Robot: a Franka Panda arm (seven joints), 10 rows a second.
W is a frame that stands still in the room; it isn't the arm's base.
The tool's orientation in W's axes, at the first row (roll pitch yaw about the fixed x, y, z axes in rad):
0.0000, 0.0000, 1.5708
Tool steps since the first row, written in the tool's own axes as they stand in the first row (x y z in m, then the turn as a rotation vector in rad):
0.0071, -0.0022, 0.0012, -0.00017, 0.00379, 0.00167
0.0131, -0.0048, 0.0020, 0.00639, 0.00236, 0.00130
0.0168, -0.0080, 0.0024, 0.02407, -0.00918, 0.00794
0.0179, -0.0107, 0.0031, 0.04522, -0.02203, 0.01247
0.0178, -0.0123, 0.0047, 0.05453, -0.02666, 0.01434
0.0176, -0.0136, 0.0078, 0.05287, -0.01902, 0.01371
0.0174, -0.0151, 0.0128, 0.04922, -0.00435, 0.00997
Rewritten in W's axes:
0.0022, 0.0071, 0.0012, -0.00379, -0.00017, 0.00167
0.0048, 0.0131, 0.0020, -0.00236, 0.00639, 0.00130
0.0080, 0.0168, 0.0024, 0.00918, 0.02407, 0.00794
0.0107, 0.0179, 0.0031, 0.02203, 0.04522, 0.01247
0.0123, 0.0178, 0.0047, 0.02666, 0.05453, 0.01434
0.0136, 0.0176, 0.0078, 0.01902, 0.05287, 0.01371
0.0151, 0.0174, 0.0128, 0.00435, 0.04922, 0.00997

